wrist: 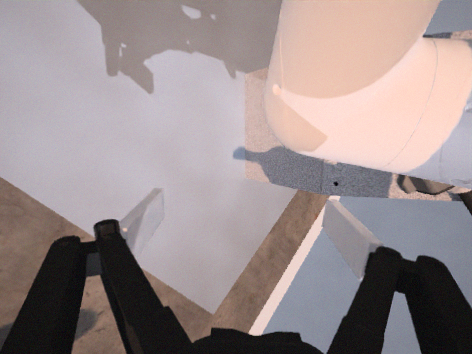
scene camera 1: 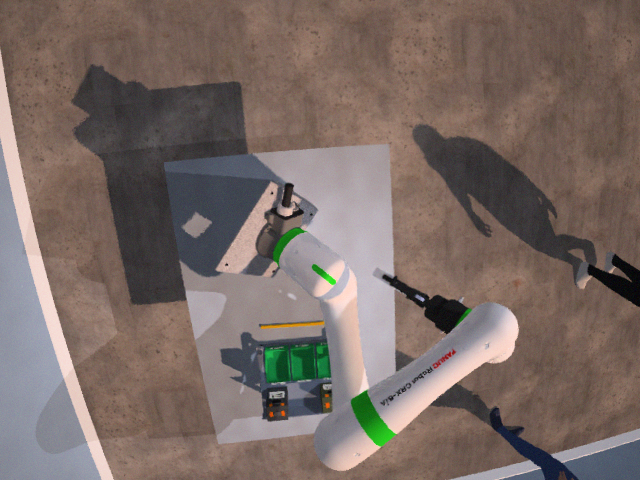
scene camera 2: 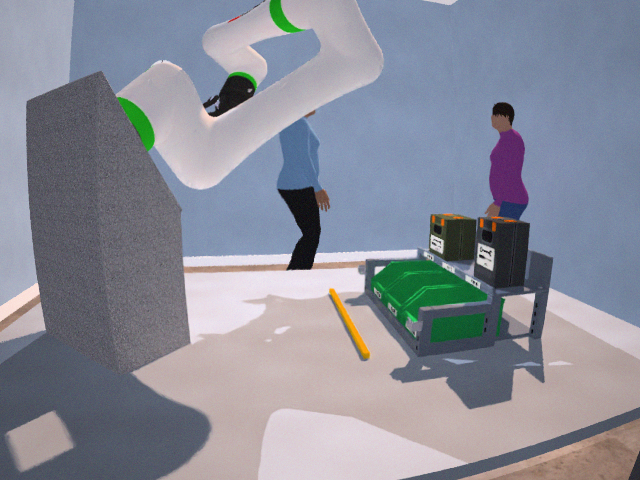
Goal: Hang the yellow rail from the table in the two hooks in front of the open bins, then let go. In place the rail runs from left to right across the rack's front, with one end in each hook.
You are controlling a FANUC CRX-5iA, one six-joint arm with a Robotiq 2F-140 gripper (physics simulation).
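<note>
The yellow rail lies flat on the table, apart from the rack and in front of it, roughly parallel to its front. In scene camera 1 the arm covers the rail's right end. Two light grey hooks stick out at the rack's front corners, the far one and the near one. Green open bins sit behind them. My gripper is open and empty, high up and well away from the rail, on the right in scene camera 1.
An olive box and a dark grey box stand on the rack's rear shelf. The arm's grey pedestal stands on the table. The white arm passes above the rack's right part. People stand beyond the table.
</note>
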